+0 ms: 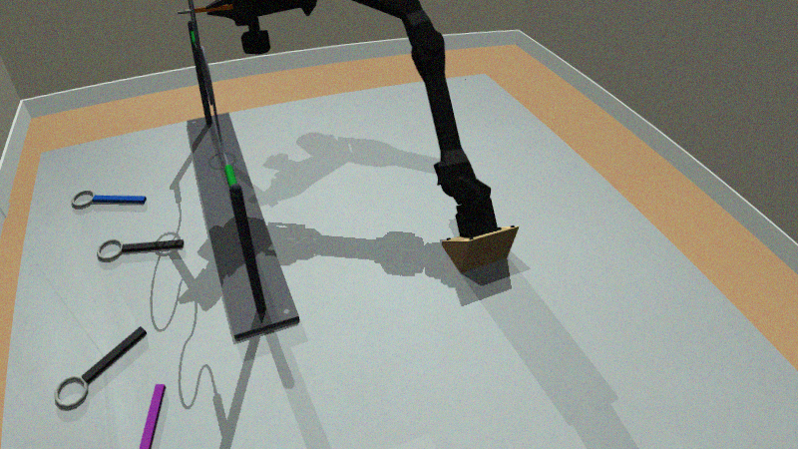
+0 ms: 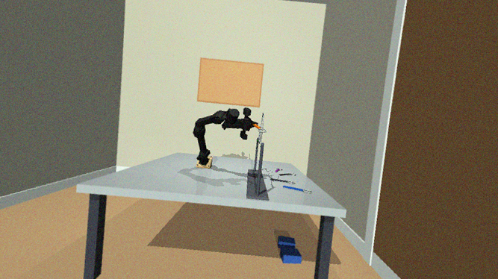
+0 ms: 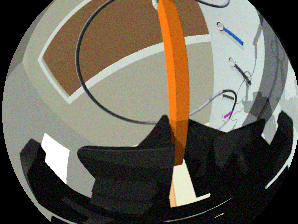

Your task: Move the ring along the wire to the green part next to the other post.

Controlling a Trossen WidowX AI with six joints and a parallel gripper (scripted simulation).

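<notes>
The ring with orange handle is 80 mm to the right of my gripper tip, 20 mm below it and 20 mm ahead of it. Round my gripper tip: blue-handled ring: 370 mm below, 300 mm ahead.
</notes>
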